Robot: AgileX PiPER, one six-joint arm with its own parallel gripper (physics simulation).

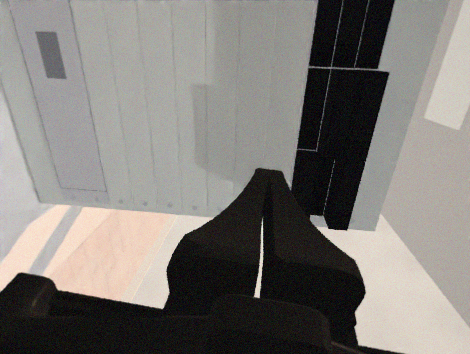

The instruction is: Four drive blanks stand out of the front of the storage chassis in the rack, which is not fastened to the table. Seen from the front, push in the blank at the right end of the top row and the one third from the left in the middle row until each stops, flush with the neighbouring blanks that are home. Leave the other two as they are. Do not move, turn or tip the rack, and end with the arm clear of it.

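The storage chassis (155, 100) fills the upper left and middle as a pale grey face with narrow upright strips and a row of small dots along its lower edge. A lavender strip with a dark rectangle is at its left. At the right, a black area (350, 115) is split by thin pale lines, with a plain grey upright band (382, 150) beyond it. Which blanks stand out cannot be told. My gripper (267, 185) is shut and empty, its tips together in front of the boundary between grey strips and black area. Whether they touch anything is unclear. The fingers hide part of the lower edge.
A pinkish patterned surface (110, 250) with a grey stripe lies below left. A pale surface (400, 265) lies below right. A grey surface (440, 190) with a pale patch (450, 85) is at the far right. Shadows fall on the grey strips.
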